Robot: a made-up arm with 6 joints.
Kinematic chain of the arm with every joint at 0, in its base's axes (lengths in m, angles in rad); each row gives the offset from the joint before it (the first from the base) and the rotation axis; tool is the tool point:
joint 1: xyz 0 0 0.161 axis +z
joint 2: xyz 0 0 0 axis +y
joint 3: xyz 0 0 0.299 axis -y
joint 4: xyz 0 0 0 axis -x
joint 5: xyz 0.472 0 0 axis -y
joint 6: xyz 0 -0.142 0 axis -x
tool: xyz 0 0 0
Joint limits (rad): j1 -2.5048..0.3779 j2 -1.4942..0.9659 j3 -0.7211..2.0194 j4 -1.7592..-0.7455 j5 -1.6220..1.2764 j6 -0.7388..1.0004
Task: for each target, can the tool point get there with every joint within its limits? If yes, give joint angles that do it. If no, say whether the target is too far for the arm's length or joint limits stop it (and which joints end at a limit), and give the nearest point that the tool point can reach.
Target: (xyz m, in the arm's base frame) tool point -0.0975 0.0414 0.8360
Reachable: yes | joints -0.8354 -0.8361 0.7540 -1.2520 0.6712 -0.3876
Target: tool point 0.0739 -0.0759 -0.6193
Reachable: no: joint limits stop it (at a limit: joint 2) | nearest point 0.1215 -0.1247 -0.1566 | short by 0.468 m
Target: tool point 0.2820 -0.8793 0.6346
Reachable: no: too far | nearest point 0.2125 -0.6625 0.5326 | short by 0.249 m
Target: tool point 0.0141 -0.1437 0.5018
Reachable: yes | joints -1.5713 -1.2465 -0.4339 -1.6711 1.0204 0.3813
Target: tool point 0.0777 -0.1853 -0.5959
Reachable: no: joint limits stop it (at a limit: joint 2) | nearest point 0.0859 -0.2048 -0.1613 | short by 0.435 m
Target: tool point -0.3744 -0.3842 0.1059
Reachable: yes | joints -2.2155 0.5467 0.1151 -1.0689 -0.3130 -0.3637
